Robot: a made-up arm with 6 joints.
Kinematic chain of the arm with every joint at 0, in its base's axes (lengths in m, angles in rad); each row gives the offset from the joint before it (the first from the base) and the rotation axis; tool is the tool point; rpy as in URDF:
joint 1: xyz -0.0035 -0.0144 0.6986 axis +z
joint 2: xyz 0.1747 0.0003 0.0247 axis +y
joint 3: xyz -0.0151 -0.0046 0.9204 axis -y
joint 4: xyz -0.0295 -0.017 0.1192 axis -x
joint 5: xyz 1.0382 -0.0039 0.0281 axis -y
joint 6: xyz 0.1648 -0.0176 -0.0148 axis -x
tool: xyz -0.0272 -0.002 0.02 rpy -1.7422 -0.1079 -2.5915
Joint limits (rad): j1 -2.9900..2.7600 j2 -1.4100..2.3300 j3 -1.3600..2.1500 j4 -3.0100..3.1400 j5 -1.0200..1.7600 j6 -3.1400..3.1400
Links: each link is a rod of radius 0.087 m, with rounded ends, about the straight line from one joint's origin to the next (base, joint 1, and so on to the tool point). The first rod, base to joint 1, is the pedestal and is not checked.
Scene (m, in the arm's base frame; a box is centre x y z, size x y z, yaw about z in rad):
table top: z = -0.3
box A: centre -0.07 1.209 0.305 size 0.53 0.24 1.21 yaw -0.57
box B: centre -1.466 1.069 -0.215 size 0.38 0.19 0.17 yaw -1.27
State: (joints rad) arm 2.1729 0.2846 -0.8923 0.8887 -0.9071 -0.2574
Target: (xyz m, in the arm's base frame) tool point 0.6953 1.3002 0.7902
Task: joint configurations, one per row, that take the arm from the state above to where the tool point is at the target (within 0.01 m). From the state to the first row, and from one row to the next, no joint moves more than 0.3 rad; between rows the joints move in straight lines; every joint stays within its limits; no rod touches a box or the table.
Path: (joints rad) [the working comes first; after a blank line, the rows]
Joints at the target: 1.1473 0.5549 -0.2479 0.9526 -0.8441 -0.2722
Straight joint move there: touches box A.

1: 1.8890 0.3285 -1.0092 0.8762 -0.9217 -0.4395
2: 1.6051 0.3725 -1.1262 0.8637 -0.9362 -0.6215
3: 1.3212 0.4164 -1.2431 0.8513 -0.9508 -0.8036
4: 1.0373 0.4604 -1.3600 0.8388 -0.9653 -0.9856
5: 1.0648 0.4840 -1.0820 0.8672 -0.9350 -0.8073
6: 1.0923 0.5076 -0.8039 0.8957 -0.9047 -0.6289
7: 1.1198 0.5313 -0.5259 0.9241 -0.8744 -0.4506
8: 1.1473 0.5549 -0.2479 0.9526 -0.8441 -0.2722

